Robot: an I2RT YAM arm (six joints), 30 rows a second.
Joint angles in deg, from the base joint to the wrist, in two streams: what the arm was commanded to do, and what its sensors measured. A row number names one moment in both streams.
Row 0, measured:
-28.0 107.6 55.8 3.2 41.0 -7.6
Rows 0 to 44, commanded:
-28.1 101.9 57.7 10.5 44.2 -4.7
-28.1 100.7 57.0 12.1 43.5 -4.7
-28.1 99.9 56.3 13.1 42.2 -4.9
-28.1 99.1 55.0 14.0 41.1 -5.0
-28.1 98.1 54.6 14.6 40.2 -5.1
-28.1 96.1 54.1 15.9 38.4 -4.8
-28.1 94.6 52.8 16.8 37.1 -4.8
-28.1 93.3 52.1 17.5 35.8 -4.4
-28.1 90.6 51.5 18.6 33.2 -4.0
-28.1 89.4 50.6 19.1 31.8 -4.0
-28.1 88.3 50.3 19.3 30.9 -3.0
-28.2 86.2 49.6 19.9 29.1 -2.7
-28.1 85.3 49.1 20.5 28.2 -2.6
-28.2 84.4 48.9 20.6 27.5 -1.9
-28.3 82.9 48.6 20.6 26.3 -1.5
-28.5 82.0 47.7 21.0 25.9 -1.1
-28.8 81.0 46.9 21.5 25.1 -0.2
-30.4 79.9 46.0 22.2 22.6 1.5
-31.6 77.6 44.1 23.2 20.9 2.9
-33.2 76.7 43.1 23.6 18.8 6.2
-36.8 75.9 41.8 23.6 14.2 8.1
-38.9 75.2 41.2 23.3 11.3 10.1
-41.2 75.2 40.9 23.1 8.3 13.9
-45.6 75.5 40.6 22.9 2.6 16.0
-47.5 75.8 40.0 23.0 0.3 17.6
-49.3 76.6 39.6 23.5 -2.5 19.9
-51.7 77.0 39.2 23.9 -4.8 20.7
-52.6 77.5 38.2 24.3 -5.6 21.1
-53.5 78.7 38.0 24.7 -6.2 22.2
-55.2 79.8 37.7 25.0 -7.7 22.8
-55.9 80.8 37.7 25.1 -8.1 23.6
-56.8 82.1 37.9 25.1 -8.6 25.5
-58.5 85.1 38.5 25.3 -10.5 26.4
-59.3 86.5 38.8 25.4 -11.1 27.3
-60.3 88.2 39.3 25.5 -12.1 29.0
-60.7 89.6 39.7 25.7 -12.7 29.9
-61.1 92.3 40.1 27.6 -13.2 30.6
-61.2 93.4 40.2 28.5 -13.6 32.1
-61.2 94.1 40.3 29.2 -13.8 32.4
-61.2 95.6 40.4 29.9 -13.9 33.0
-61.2 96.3 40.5 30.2 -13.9 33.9
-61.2 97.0 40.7 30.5 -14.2 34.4
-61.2 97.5 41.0 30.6 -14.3 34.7
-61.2 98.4 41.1 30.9 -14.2 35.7
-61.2 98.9 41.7 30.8 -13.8 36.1
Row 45, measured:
-61.1 97.7 38.7 25.9 -12.2 30.7
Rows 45 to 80, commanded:
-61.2 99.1 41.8 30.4 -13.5 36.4
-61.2 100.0 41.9 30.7 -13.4 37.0
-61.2 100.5 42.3 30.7 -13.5 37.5
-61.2 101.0 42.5 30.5 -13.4 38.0
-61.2 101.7 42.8 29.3 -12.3 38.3
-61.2 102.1 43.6 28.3 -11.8 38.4
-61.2 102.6 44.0 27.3 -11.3 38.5
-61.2 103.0 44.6 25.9 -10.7 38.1
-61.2 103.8 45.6 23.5 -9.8 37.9
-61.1 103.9 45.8 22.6 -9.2 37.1
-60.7 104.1 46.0 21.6 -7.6 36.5
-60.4 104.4 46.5 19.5 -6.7 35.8
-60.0 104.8 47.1 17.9 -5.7 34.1
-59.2 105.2 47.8 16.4 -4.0 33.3
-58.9 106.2 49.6 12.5 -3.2 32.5
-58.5 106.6 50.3 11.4 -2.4 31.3
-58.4 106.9 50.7 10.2 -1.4 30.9
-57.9 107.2 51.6 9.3 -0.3 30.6
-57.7 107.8 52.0 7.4 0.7 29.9
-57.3 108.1 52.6 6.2 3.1 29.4
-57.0 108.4 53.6 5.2 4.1 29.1
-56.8 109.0 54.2 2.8 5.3 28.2
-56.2 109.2 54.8 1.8 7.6 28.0
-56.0 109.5 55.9 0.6 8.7 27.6
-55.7 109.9 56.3 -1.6 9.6 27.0
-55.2 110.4 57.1 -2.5 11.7 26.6
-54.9 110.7 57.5 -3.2 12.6 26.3
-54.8 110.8 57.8 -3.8 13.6 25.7
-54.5 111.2 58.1 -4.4 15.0 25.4
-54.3 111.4 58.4 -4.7 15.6 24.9
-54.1 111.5 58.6 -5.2 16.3 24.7
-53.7 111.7 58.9 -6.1 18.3 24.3
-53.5 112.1 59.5 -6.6 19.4 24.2
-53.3 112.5 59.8 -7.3 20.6 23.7
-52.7 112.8 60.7 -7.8 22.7 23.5
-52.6 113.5 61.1 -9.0 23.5 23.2
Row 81, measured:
-52.6 108.1 61.0 -0.7 14.2 28.3
